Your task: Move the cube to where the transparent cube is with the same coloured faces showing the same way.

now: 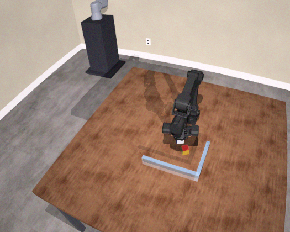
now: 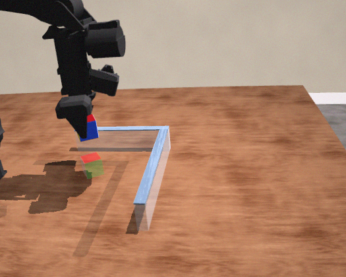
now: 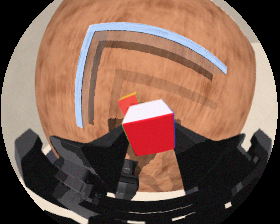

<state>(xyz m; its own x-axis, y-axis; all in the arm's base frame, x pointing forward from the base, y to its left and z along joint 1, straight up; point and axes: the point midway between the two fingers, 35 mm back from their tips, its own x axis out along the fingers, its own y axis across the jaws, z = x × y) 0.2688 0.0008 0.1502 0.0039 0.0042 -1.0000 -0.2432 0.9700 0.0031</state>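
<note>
My hand is 10 mm past the transparent cube, 30 mm to the right of it and 130 mm above it.
</note>
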